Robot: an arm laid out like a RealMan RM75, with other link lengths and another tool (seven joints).
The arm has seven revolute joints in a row. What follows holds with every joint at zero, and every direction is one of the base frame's.
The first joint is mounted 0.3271 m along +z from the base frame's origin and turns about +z.
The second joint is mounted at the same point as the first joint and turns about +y.
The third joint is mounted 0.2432 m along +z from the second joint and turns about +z.
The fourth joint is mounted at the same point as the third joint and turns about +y.
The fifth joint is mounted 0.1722 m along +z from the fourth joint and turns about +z.
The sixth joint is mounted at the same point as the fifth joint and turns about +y.
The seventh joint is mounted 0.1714 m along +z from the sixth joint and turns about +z.
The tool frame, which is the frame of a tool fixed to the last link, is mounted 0.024 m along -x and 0.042 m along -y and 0.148 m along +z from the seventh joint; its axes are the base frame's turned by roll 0, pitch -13.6 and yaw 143.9 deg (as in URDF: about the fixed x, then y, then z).
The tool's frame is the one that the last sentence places.
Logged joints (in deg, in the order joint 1, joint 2, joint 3, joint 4, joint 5, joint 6, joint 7), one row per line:
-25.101, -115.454, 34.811, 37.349, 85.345, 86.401, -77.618
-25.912, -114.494, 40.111, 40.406, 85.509, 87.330, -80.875
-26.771, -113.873, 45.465, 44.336, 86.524, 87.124, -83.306
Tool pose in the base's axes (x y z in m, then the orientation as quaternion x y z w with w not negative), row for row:
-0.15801, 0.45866, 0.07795, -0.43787, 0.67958, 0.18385, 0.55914
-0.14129, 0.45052, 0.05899, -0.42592, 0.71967, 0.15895, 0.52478
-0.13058, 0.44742, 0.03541, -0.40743, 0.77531, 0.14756, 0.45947
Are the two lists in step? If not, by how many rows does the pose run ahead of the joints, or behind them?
The pose runs 1 row ahead of the joints: the pose in row i belongs to the joints in row i + 1.
